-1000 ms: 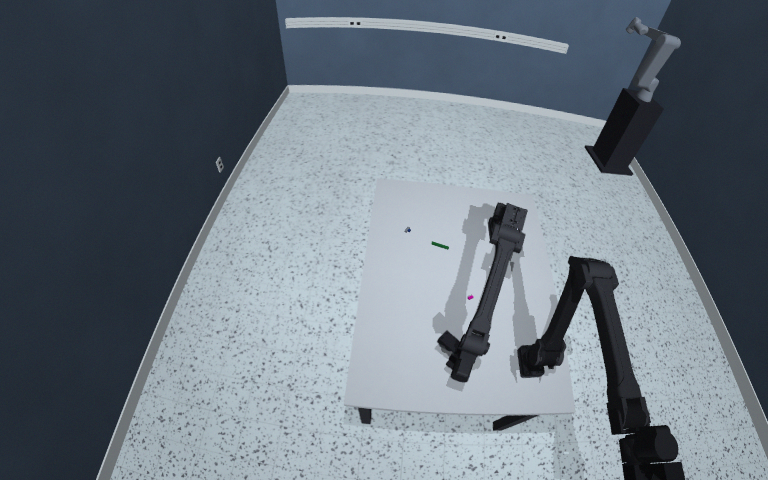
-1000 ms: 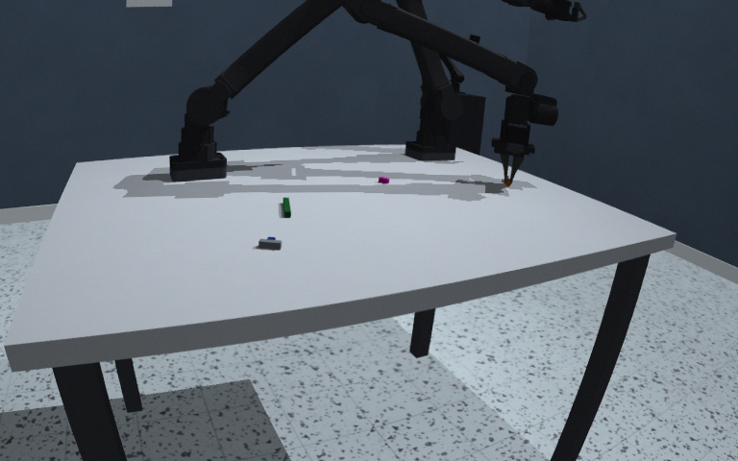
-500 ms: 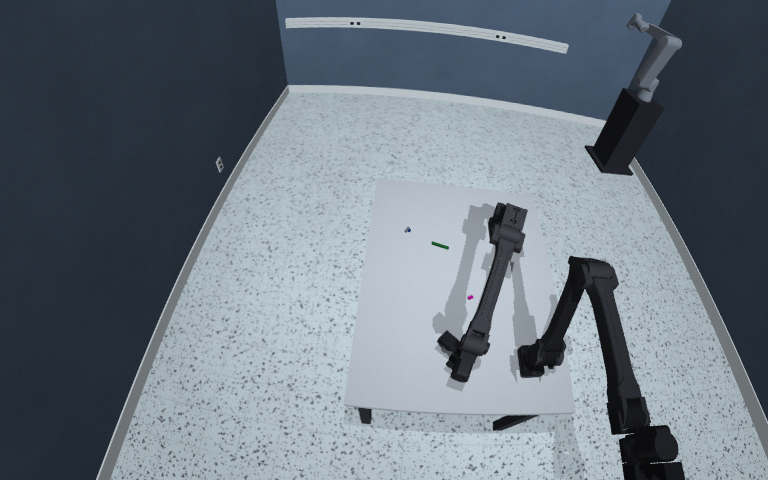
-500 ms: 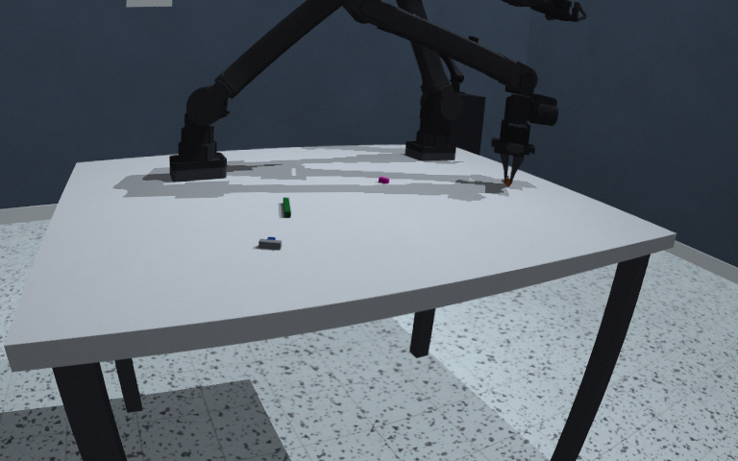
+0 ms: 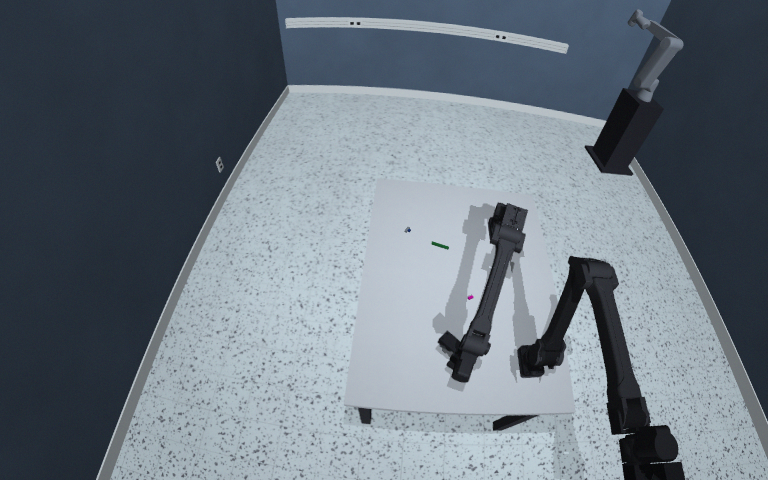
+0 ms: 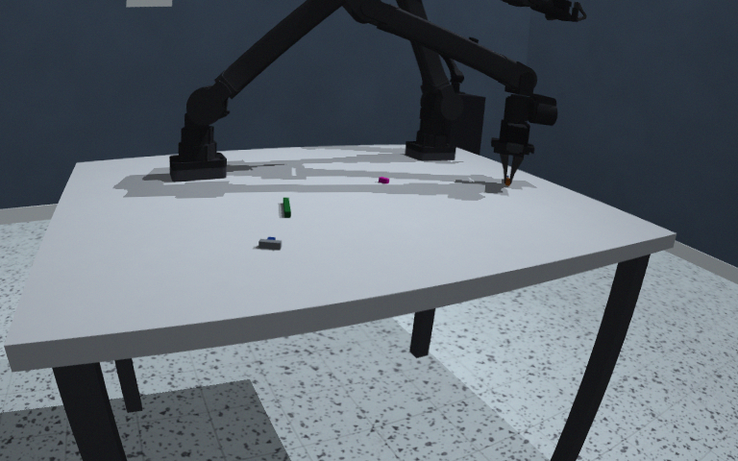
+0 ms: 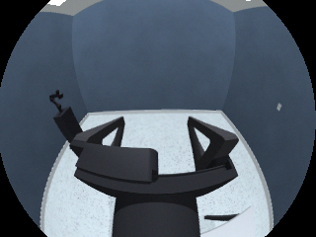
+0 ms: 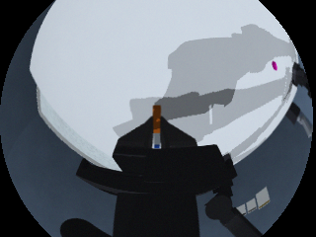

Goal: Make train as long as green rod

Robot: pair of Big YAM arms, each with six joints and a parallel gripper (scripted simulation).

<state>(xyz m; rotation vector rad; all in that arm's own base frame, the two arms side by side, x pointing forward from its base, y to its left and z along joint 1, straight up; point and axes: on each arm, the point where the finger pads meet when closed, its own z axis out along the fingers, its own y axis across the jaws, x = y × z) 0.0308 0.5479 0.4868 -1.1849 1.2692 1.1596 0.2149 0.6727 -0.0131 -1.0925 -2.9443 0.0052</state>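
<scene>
Now: right hand right at the orange rod. From my right hand the other things lie so: magenta rod 90 mm behind, 290 mm to the right, 10 mm below; then green rod 560 mm to the right, 10 mm below.
</scene>
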